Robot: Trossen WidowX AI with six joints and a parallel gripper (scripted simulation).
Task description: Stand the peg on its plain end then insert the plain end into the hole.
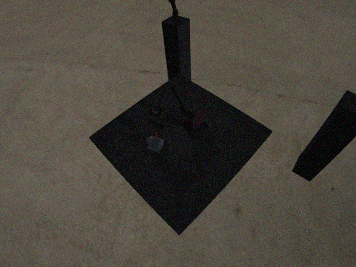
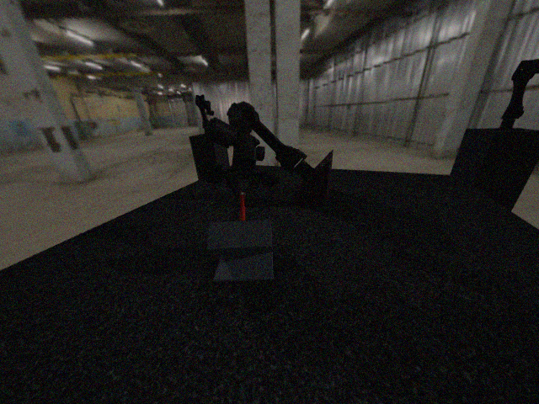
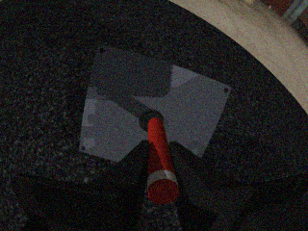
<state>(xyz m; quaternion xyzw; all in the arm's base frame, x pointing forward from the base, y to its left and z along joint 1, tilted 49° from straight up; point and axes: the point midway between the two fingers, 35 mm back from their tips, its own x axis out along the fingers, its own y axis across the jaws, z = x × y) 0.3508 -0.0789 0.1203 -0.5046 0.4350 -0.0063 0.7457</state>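
My gripper tip is now 10 mm past the red peg and 10 mm below it. Round my gripper tip: sloped panel 50 mm ahead, 20 mm to the left, 60 mm below; grey base 70 mm ahead, 20 mm to the left, 120 mm below.
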